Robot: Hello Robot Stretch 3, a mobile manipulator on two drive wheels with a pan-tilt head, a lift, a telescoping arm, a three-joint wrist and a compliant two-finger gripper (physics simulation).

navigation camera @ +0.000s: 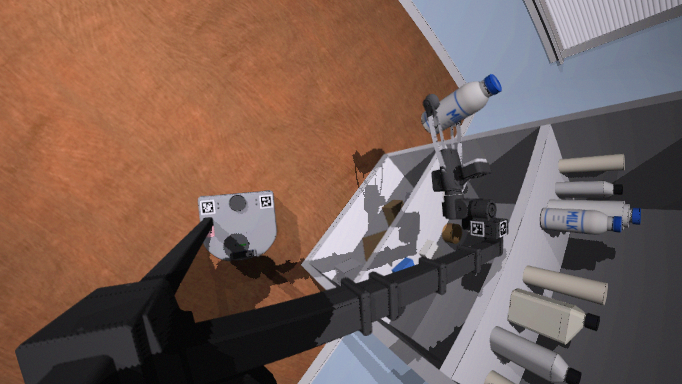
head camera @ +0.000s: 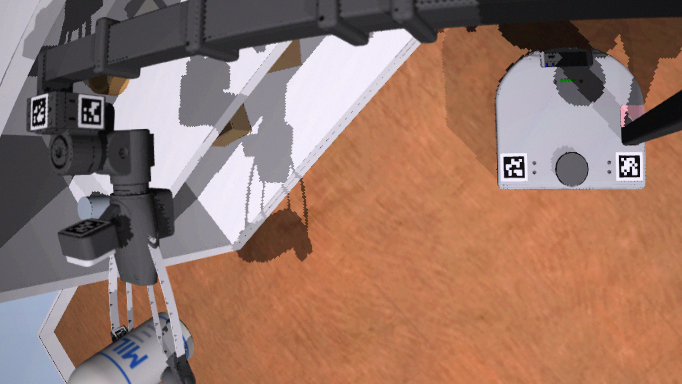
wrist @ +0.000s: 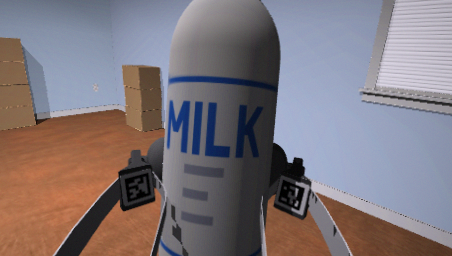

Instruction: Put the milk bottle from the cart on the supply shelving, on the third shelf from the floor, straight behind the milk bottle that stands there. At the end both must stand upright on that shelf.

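Places are measured from the robot's base along level axes (x ahead, y left, z up), in millimetres.
Pixels of known places: gripper, between the fingertips: [navigation camera: 441, 98]; robot's base, origin of its link: [navigation camera: 237, 202] [head camera: 569, 167].
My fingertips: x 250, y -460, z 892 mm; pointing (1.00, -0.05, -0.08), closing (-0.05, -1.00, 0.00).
Ahead of a thing's pixels: the offset from my fingertips to its top centre. "spot": to the spot under its first point.
My gripper [head camera: 150, 350] [navigation camera: 445, 112] [wrist: 217, 157] is shut on the milk bottle {spot: 58 mm back, 20 mm left, 54 mm up} [head camera: 125, 357] [navigation camera: 465, 102] [wrist: 220, 120], white with a blue cap and MILK label. It holds the bottle roughly upright in the air beyond the end of the supply shelving [navigation camera: 535, 165]. Another milk bottle {348 mm back, 349 mm right, 286 mm up} [navigation camera: 575, 221] stands upright on a shelf of the shelving at the right of the navigation view. A second blue cap {spot: 334 mm back, 401 mm right, 312 mm up} [navigation camera: 636, 216] and part of a white bottle show close behind it. I cannot tell that shelf's number from the floor.
A grey bottle {272 mm back, 516 mm right, 274 mm up} [navigation camera: 582, 189] and a beige cylinder {188 mm back, 563 mm right, 277 mm up} [navigation camera: 592, 163] stand on one side of the shelf's milk bottle. A beige cylinder {491 mm back, 223 mm right, 277 mm up} [navigation camera: 565, 285], a beige carton {553 mm back, 144 mm right, 278 mm up} [navigation camera: 542, 315] and a grey bottle {610 mm back, 52 mm right, 274 mm up} [navigation camera: 527, 350] stand on the other. Lower sections hold brown items {420 mm back, 475 mm right, 726 mm down} [navigation camera: 392, 210] and a blue item {578 mm back, 141 mm right, 319 mm down} [navigation camera: 403, 265]. Cardboard boxes [wrist: 142, 97] stand farther off.
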